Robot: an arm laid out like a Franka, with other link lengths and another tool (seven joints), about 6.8 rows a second.
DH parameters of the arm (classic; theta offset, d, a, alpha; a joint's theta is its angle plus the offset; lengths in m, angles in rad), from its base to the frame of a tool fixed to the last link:
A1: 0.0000 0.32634 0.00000 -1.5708
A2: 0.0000 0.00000 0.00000 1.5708
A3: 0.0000 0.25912 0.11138 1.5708
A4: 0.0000 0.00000 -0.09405 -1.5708
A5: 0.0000 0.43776 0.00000 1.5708
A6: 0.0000 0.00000 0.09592 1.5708
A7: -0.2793 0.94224 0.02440 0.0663
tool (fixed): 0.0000 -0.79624 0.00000 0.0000
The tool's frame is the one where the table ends.
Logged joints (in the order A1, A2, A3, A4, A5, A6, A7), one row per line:
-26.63, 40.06, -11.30, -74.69, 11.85, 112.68, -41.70
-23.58, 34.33, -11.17, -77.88, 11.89, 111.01, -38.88
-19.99, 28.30, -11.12, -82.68, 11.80, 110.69, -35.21
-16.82, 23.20, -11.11, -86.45, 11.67, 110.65, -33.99
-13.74, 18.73, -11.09, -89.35, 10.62, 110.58, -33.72
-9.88, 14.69, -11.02, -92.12, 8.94, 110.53, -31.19
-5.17, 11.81, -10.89, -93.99, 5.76, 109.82, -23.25
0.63, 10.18, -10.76, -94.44, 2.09, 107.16, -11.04
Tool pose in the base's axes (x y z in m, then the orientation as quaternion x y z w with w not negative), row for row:
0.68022, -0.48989, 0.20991, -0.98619, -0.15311, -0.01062, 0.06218
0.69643, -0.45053, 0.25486, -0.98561, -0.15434, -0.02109, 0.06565
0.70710, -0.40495, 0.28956, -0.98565, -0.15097, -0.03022, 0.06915
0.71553, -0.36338, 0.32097, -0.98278, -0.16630, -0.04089, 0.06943
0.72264, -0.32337, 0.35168, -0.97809, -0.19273, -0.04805, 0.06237
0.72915, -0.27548, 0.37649, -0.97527, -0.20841, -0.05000, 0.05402
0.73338, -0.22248, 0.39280, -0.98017, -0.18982, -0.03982, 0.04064
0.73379, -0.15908, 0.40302, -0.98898, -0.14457, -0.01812, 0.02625
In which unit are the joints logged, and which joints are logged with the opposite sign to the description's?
The joints are logged in degrees. Opposite sign: none.
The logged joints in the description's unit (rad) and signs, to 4 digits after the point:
-0.4648, 0.6992, -0.1972, -1.3036, 0.2068, 1.9666, -0.7278
-0.4115, 0.5992, -0.1950, -1.3593, 0.2075, 1.9375, -0.6786
-0.3489, 0.4939, -0.1941, -1.4430, 0.2059, 1.9319, -0.6145
-0.2936, 0.4049, -0.1939, -1.5088, 0.2037, 1.9312, -0.5932
-0.2398, 0.3269, -0.1936, -1.5595, 0.1854, 1.9300, -0.5885
-0.1724, 0.2564, -0.1923, -1.6078, 0.1560, 1.9291, -0.5444
-0.0902, 0.2061, -0.1901, -1.6404, 0.1005, 1.9167, -0.4058
0.0110, 0.1777, -0.1878, -1.6483, 0.0365, 1.8703, -0.1927

